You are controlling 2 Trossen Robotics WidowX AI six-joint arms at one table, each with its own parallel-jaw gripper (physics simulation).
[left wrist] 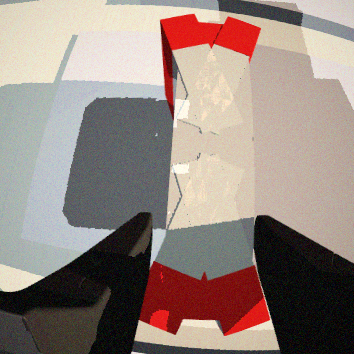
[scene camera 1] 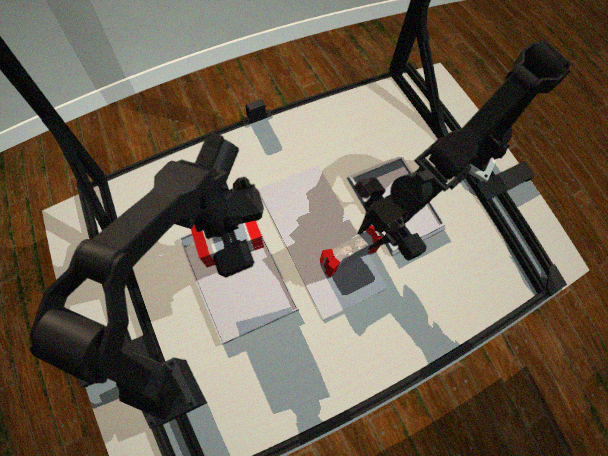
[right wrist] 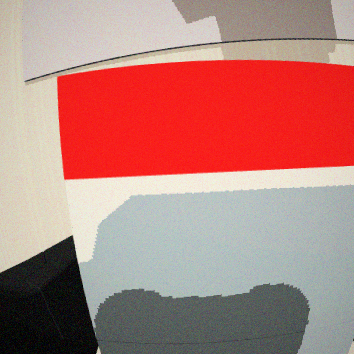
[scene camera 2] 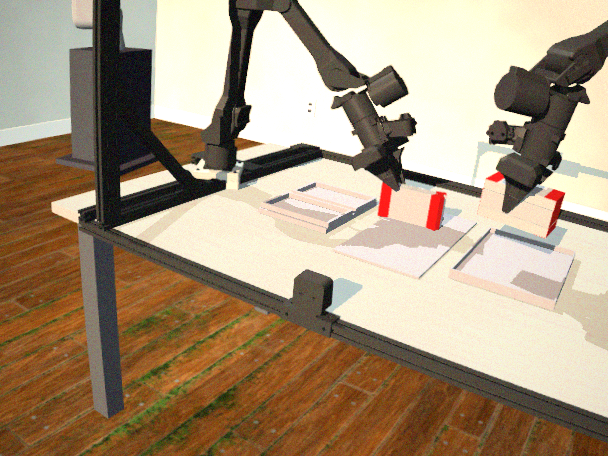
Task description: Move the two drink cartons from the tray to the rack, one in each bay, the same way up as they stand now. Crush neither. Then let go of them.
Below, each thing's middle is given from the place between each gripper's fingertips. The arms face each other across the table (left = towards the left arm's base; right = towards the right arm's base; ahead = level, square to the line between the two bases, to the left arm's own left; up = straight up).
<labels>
Right now the pale mat (scene camera 1: 309, 217) is 8 cm behind my left hand, 5 cm to the right of it and 6 cm below it. From my left hand the other things lie so: grey tray (scene camera 2: 532, 271) 12 cm behind, 25 cm to the right, 6 cm below.
I see the pale mat 17 cm to the left of my right hand, 11 cm below it and 7 cm ahead of it. Round my right hand: grey tray (11 cm below, 4 cm to the right, 3 cm ahead).
</labels>
